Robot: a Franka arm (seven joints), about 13 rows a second.
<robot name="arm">
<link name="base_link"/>
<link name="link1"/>
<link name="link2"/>
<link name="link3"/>
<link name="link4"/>
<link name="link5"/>
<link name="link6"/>
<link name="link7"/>
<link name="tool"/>
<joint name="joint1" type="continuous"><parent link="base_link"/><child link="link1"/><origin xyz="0 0 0.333" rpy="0 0 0"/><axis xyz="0 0 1"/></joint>
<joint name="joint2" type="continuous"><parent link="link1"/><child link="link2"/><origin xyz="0 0 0" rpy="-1.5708 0 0"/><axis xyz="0 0 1"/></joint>
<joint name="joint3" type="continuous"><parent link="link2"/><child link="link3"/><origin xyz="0 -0.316 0" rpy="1.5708 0 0"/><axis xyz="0 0 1"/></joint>
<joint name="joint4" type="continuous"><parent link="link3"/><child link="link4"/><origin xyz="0.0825 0 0" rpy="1.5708 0 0"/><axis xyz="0 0 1"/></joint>
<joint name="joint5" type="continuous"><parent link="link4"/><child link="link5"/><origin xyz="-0.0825 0.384 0" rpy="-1.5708 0 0"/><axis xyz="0 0 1"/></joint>
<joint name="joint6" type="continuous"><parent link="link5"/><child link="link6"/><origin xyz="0 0 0" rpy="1.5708 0 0"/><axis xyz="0 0 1"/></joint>
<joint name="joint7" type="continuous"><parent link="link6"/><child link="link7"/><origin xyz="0.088 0 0" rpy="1.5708 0 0"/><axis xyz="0 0 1"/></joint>
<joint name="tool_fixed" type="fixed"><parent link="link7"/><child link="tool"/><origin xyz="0 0 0.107" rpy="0 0 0"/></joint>
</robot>
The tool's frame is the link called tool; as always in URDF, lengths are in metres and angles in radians. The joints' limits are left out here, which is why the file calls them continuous.
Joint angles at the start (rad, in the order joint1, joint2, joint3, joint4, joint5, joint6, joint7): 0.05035, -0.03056, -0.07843, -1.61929, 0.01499, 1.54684, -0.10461
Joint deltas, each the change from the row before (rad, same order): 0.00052, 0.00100, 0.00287, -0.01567, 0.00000, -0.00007, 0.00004; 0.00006, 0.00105, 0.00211, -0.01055, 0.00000, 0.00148, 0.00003; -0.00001, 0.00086, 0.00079, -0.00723, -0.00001, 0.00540, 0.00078; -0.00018, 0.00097, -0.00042, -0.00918, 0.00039, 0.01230, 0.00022; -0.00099, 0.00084, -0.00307, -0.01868, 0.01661, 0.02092, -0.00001; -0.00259, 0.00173, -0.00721, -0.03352, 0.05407, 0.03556, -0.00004; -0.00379, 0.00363, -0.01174, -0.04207, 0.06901, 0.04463, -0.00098; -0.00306, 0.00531, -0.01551, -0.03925, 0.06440, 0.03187, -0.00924; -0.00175, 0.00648, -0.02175, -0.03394, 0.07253, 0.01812, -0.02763; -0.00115, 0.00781, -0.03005, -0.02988, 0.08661, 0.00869, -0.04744; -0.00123, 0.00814, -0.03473, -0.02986, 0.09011, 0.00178, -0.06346
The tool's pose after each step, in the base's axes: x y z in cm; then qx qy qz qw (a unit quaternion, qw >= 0). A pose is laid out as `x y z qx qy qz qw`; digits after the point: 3 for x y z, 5 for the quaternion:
54.121 -1.232 60.846 -0.99873 -0.03992 0.02873 0.01049
54.121 -1.110 60.308 -0.99853 -0.04093 0.03379 0.01071
54.170 -1.067 59.967 -0.99849 -0.04088 0.03515 0.01072
54.285 -1.097 59.583 -0.99855 -0.04038 0.03406 0.01082
54.432 -1.148 58.833 -0.99856 -0.03778 0.03280 0.01912
54.653 -1.146 57.479 -0.99801 -0.03001 0.03065 0.04611
54.904 -1.369 55.732 -0.99625 -0.01628 0.02810 0.08020
55.003 -1.836 53.947 -0.99324 -0.00324 0.03031 0.11205
54.974 -2.503 52.295 -0.98835 0.00506 0.03414 0.14823
54.874 -3.465 50.783 -0.98078 0.00998 0.03559 0.19157
54.655 -4.642 49.288 -0.97089 0.01117 0.03405 0.23684

